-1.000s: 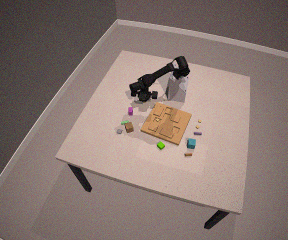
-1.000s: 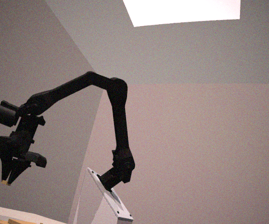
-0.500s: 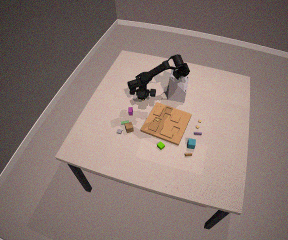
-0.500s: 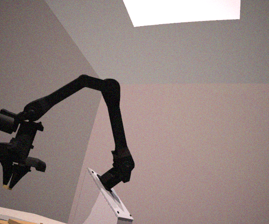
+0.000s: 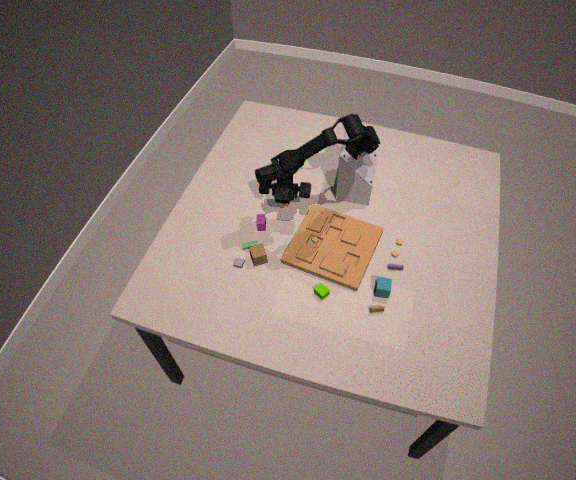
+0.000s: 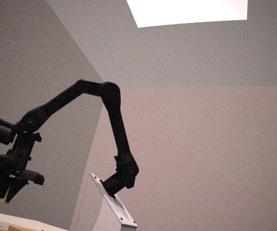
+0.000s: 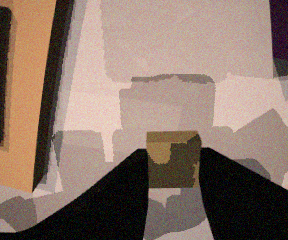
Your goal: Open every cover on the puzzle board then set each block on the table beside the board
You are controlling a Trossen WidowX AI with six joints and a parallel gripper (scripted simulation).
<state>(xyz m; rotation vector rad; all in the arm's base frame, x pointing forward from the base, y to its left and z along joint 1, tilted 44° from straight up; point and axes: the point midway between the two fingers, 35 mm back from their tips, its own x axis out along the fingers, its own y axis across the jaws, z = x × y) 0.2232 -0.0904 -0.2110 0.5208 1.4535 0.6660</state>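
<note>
Now: gripper tip 190 mm to the right of the tan puzzle board, 100 mm short of it and 60 mm above it. Round my gripper tip: magenta block (80 mm to the right, 60 mm below, 60 mm ahead); then brown cube (220 mm ahead, 60 mm below, 50 mm to the right); then flat green piece (170 mm ahead, 100 mm to the right, 80 mm below).
</note>
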